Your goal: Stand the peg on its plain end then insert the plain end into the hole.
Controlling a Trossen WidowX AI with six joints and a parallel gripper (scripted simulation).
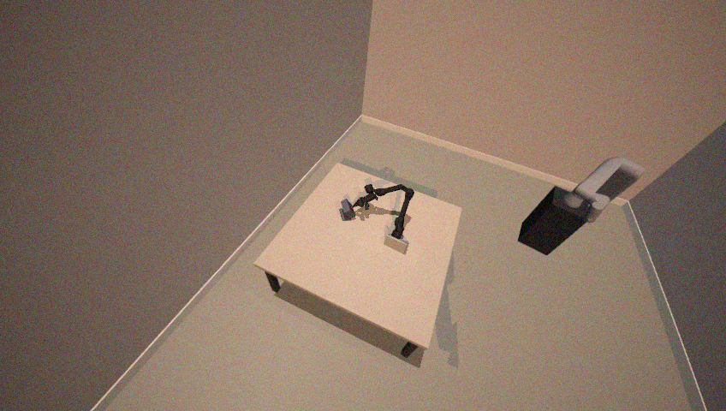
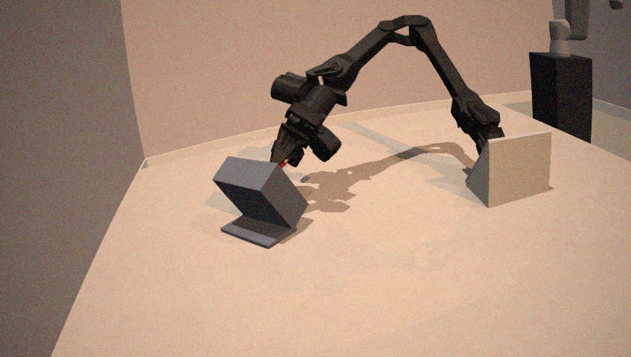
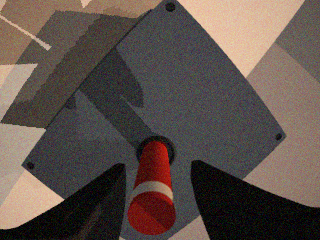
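My gripper tip is 1 cm to the left of the red peg and 1 cm past it. Round my gripper tip: grey sloped panel: 3 cm to the left, 2 cm below, 2 cm ahead; panel foot plate: 9 cm below, 5 cm to the left, 4 cm ahead.
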